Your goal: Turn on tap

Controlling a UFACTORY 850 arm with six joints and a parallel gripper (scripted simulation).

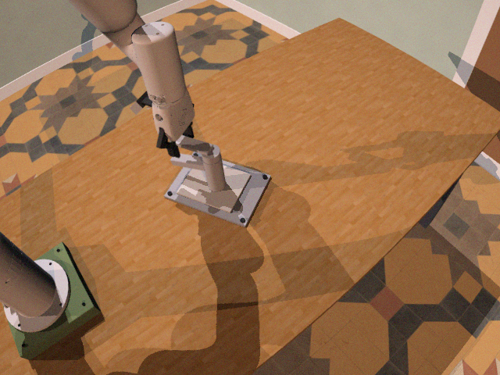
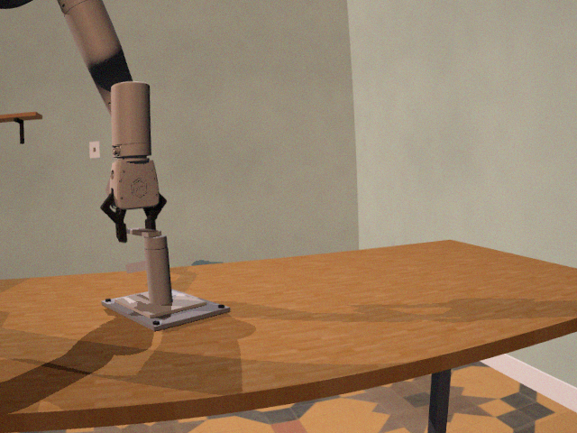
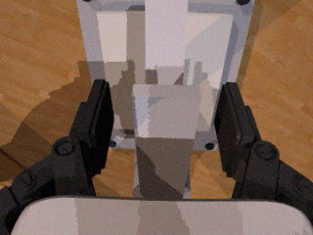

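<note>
My gripper is now 5 cm to the left of the lever and 3 cm short of it. The rest, counted from my hand: base plate (14 cm below, 7 cm to the right, 5 cm ahead).
</note>
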